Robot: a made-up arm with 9 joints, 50 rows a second.
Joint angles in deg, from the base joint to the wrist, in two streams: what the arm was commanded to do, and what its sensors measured. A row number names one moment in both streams.
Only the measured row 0 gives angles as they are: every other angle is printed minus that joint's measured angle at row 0.
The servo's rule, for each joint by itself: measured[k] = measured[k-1] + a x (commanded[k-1-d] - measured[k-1]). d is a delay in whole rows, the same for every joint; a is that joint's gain. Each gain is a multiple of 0.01, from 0.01 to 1. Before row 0 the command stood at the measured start. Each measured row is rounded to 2 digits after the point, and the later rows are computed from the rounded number. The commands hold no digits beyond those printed.
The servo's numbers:
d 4
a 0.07 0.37 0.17 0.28 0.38 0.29 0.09 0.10 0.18
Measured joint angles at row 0:
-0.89 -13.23 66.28 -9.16 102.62 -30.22 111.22 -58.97 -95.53
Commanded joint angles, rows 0 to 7:
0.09 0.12 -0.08 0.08 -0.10 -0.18 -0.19 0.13 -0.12
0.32 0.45 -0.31 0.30 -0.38 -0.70 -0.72 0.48 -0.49
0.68 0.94 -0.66 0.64 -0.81 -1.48 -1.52 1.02 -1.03
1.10 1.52 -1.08 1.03 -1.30 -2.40 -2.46 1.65 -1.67
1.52 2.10 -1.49 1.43 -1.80 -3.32 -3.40 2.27 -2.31
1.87 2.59 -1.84 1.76 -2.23 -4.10 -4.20 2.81 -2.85
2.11 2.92 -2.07 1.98 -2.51 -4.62 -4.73 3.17 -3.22
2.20 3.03 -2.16 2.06 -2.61 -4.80 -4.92 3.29 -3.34
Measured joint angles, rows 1 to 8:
0.00 0.00 0.00 0.00 0.00 0.00 0.00 0.00 0.00
0.00 0.00 0.00 0.00 0.00 0.00 0.00 0.00 0.00
0.00 0.00 0.00 0.00 0.00 0.00 0.00 0.00 0.00
0.00 0.00 0.00 0.00 0.00 0.00 0.00 0.00 0.00
0.01 0.04 -0.01 0.02 -0.04 -0.05 -0.02 0.01 -0.02
0.03 0.19 -0.06 0.10 -0.17 -0.24 -0.08 0.06 -0.10
0.08 0.47 -0.16 0.25 -0.41 -0.60 -0.21 0.16 -0.27
0.15 0.86 -0.32 0.47 -0.75 -1.12 -0.41 0.31 -0.52

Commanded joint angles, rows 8 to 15:
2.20 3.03 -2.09 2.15 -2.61 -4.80 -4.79 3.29 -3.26
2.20 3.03 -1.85 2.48 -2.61 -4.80 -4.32 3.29 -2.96
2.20 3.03 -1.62 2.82 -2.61 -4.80 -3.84 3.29 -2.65
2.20 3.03 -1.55 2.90 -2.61 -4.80 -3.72 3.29 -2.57
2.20 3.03 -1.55 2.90 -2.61 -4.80 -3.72 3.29 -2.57
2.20 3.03 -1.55 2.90 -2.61 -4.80 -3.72 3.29 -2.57
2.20 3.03 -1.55 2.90 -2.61 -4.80 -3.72 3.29 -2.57
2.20 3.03 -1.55 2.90 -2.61 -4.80 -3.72 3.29 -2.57
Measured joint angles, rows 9 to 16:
0.25 1.32 -0.52 0.74 -1.15 -1.76 -0.68 0.51 -0.84
0.36 1.79 -0.74 1.03 -1.56 -2.44 -1.00 0.74 -1.20
0.48 2.21 -0.97 1.30 -1.92 -3.07 -1.34 0.98 -1.56
0.60 2.51 -1.17 1.51 -2.18 -3.57 -1.66 1.21 -1.88
0.71 2.70 -1.33 1.69 -2.34 -3.93 -1.94 1.42 -2.13
0.81 2.82 -1.42 1.91 -2.44 -4.18 -2.15 1.61 -2.28
0.91 2.90 -1.45 2.16 -2.50 -4.36 -2.30 1.78 -2.35
1.00 2.95 -1.47 2.37 -2.54 -4.49 -2.43 1.93 -2.39

